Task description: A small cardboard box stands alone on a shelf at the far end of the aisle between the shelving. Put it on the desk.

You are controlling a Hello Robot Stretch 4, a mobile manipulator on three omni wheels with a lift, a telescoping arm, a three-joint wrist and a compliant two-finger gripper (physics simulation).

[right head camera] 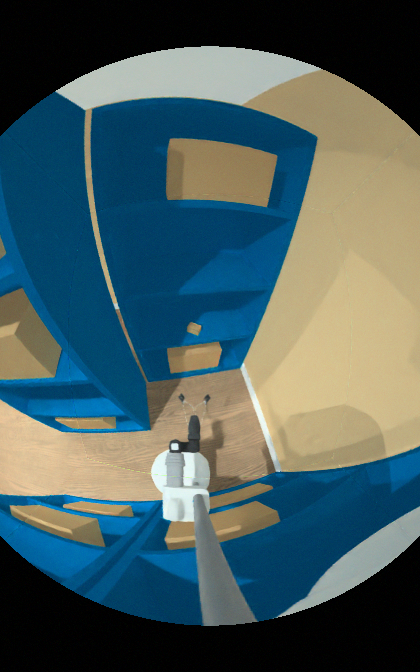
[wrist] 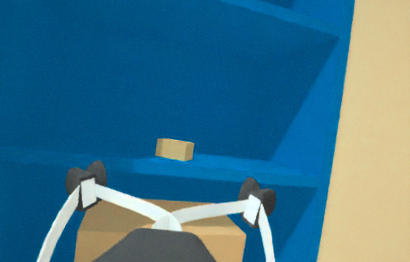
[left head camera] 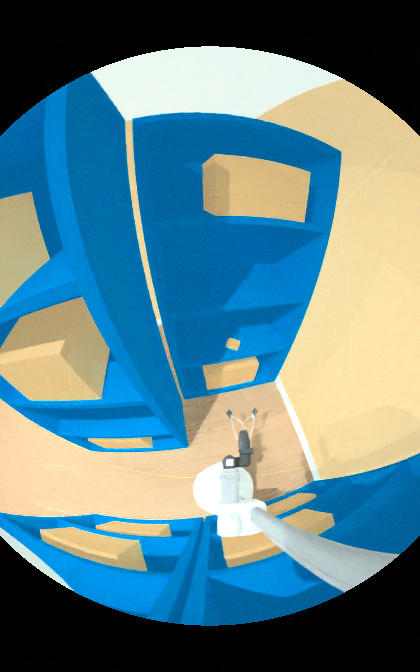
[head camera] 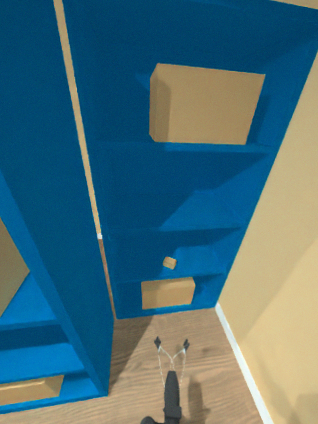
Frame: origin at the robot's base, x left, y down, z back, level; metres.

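Where they show: gripper, fingertip midpoint: (wrist: 174, 185) (head camera: 171, 337).
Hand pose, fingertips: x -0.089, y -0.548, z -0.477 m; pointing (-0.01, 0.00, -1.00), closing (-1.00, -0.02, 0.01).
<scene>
Each offset is from my fingertips to the top centre of the thing.
The small cardboard box {dx +0.013, dy -0.008, dz -0.511 m} (head camera: 170, 263) (left head camera: 233, 344) (right head camera: 194, 328) (wrist: 174, 149) stands alone on a low shelf of the blue shelf unit (head camera: 172, 232) (left head camera: 240, 310) (right head camera: 200, 295) at the end of the aisle. My gripper (head camera: 172, 344) (left head camera: 242, 413) (right head camera: 195, 398) (wrist: 174, 185) is open, with nothing between its fingertips. It is in front of the shelf unit and apart from it. In the wrist view the small box appears above the gap between the fingertips, a little way off. The desk does not show in these views.
A larger box {dx +0.025, dy +0.229, dz -0.571 m} (head camera: 167, 293) (left head camera: 230, 373) (right head camera: 194, 357) (wrist: 160, 215) lies on the bottom shelf below the small box. A big box {dx -0.039, dy -1.143, dz -0.584 m} (head camera: 207, 107) (left head camera: 262, 189) (right head camera: 222, 172) stands on an upper shelf. A tan wall (head camera: 280, 250) is on the right, and blue shelving (head camera: 45, 150) on the left.
</scene>
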